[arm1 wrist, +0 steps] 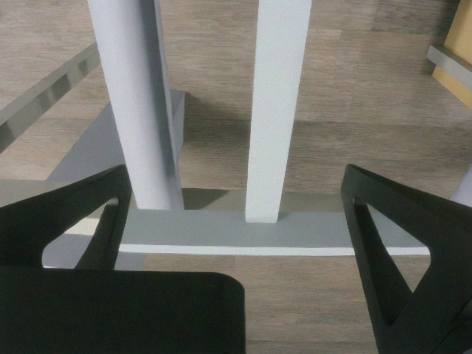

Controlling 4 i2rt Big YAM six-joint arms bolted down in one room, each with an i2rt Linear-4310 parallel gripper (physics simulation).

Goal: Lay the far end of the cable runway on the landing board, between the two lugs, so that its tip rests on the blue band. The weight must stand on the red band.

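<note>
My arm1 gripper is open, its two black fingers wide apart at the left and right. A pale, straight bar runs from the top edge down between the fingers, touching neither; its lower end meets a grey crossbar. A thicker, rounded grey-lilac beam runs beside it on the left and ends near the left fingertip. I cannot tell which of these pieces, if any, belongs to the cable runway. The landing board, lugs, blue band, red band and weight cannot be made out. The arm2, arm3 and arm4 grippers do not show.
A grey rail slants at the left. A grey-lilac block lies low behind the rounded beam. A yellow-tan panel with a grey strip across it stands at the upper right. Wood-patterned floor shows below these pieces.
</note>
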